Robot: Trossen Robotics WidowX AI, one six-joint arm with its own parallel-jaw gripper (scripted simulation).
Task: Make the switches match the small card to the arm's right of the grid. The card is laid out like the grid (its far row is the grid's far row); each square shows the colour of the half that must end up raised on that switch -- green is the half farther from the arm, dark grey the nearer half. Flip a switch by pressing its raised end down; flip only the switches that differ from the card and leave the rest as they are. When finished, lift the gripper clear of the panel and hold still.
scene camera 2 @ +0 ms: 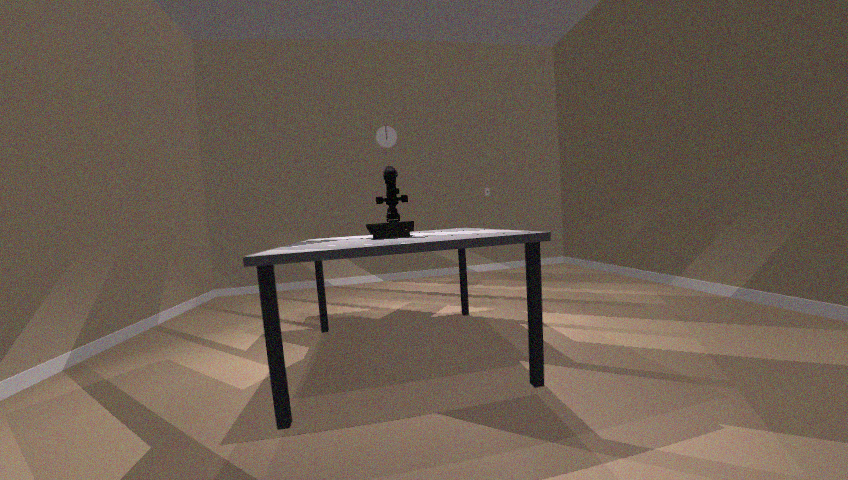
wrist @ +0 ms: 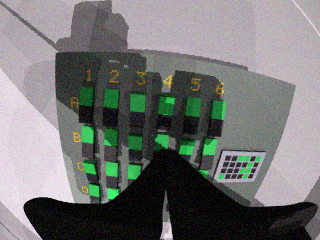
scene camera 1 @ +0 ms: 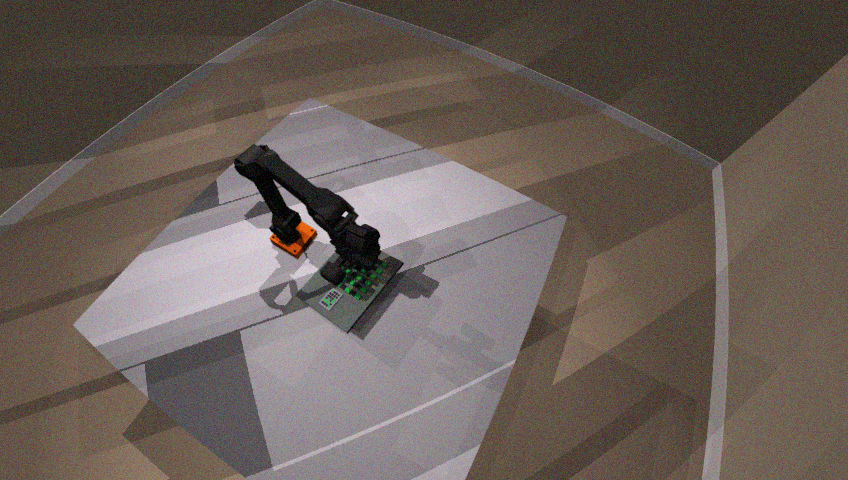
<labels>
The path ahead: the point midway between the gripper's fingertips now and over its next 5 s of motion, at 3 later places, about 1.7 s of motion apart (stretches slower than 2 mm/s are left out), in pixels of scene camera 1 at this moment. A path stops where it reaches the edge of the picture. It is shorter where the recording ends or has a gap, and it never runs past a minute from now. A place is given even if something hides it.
My gripper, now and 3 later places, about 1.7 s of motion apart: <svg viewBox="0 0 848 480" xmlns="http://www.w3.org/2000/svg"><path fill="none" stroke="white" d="M359 269L352 292L352 293L362 266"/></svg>
</labels>
